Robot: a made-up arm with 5 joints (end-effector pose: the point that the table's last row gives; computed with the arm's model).
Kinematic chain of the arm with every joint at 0, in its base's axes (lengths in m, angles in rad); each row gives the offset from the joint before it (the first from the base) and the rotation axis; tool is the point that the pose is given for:
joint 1: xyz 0 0 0.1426 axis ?
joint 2: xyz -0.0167 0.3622 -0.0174 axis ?
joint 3: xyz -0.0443 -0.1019 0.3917 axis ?
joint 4: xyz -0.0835 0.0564 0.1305 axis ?
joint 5: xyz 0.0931 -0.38 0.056 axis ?
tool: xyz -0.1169 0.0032 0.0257
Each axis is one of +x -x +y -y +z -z.
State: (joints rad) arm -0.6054 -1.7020 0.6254 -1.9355 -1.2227
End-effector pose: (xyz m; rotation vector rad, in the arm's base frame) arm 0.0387 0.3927 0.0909 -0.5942 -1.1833 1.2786
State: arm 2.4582 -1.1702 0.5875 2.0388 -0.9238
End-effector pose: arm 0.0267 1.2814 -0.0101 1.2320 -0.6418 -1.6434
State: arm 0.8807 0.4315 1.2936 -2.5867 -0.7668
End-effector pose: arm 0.3557 0.3487 0.0396 0.9382 -1.5893 -1.1076
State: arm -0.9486 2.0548 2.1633 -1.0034 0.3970
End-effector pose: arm -0.0351 0.0692 -0.0355 1.9693 1.5416 -1.4552
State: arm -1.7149 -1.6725 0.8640 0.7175 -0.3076
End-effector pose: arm -0.0082 1.2283 -0.1418 -0.9087 -0.9243 -2.3968
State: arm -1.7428 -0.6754 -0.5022 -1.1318 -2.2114
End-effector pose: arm -0.2578 0.2403 0.2117 -1.5436 -0.8520 2.3515
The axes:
joint 1: +y
joint 2: +x
joint 3: -z
joint 4: -x
joint 5: -z

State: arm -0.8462 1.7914 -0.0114 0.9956 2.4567
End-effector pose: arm 0.2808 -0.4119 -0.0504 1.1960 0.5075 -1.8342
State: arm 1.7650 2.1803 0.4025 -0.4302 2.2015
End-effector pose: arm -0.5538 0.1738 0.3330 0.0818 -1.2933 0.9067
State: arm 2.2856 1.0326 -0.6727 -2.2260 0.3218
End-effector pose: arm 0.2322 0.1835 0.2897 -1.6573 -0.3407 1.8603
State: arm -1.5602 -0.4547 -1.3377 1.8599 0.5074
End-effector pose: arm -0.7706 0.5920 -0.1512 2.0399 2.0774 0.4409
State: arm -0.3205 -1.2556 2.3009 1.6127 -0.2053
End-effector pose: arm -0.0038 1.1968 0.5500 -0.6759 0.4996 -2.6542
